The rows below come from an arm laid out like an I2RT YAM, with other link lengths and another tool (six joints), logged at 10 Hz.
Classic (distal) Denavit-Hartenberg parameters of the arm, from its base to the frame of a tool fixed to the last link. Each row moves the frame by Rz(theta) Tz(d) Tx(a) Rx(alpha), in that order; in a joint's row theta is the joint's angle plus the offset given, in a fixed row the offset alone. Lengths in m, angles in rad.
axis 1: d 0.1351, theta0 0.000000, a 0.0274, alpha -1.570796
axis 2: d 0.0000, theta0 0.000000, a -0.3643, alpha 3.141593
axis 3: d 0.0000, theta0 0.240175, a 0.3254, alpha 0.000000
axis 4: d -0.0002, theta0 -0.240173, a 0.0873, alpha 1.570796
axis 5: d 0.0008, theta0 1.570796, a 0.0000, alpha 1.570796
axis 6: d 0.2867, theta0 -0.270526, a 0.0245, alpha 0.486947
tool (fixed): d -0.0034, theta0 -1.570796, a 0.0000, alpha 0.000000
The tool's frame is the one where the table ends.
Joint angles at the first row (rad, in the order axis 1, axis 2, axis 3, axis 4, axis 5, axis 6):
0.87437, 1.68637, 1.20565, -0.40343, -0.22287, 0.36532
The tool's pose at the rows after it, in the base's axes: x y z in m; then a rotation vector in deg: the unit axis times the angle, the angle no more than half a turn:
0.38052, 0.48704, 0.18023, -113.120, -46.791, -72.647
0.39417, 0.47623, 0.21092, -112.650, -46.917, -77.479
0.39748, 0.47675, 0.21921, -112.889, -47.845, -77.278
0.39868, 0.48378, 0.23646, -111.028, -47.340, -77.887
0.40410, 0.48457, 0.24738, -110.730, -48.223, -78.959
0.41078, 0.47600, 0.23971, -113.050, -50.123, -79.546
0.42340, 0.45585, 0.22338, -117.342, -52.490, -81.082
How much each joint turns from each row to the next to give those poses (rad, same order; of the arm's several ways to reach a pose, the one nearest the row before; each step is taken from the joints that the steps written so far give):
-0.00548, -0.06543, 0.03923, -0.04124, 0.05426, -0.00284
-0.00290, -0.03371, 0.03270, -0.03027, 0.05477, -0.01229
-0.00360, 0.01167, 0.04434, -0.04216, -0.00035, -0.01348
-0.00030, -0.00339, 0.02725, -0.00332, -0.01352, -0.00036
0.00006, 0.00688, 0.03590, -0.02376, 0.01262, -0.01420
-0.00005, 0.01611, 0.01827, -0.03404, 0.03713, -0.01783
-0.00452, 0.01711, 0.00214, -0.03283, 0.06977, -0.01930

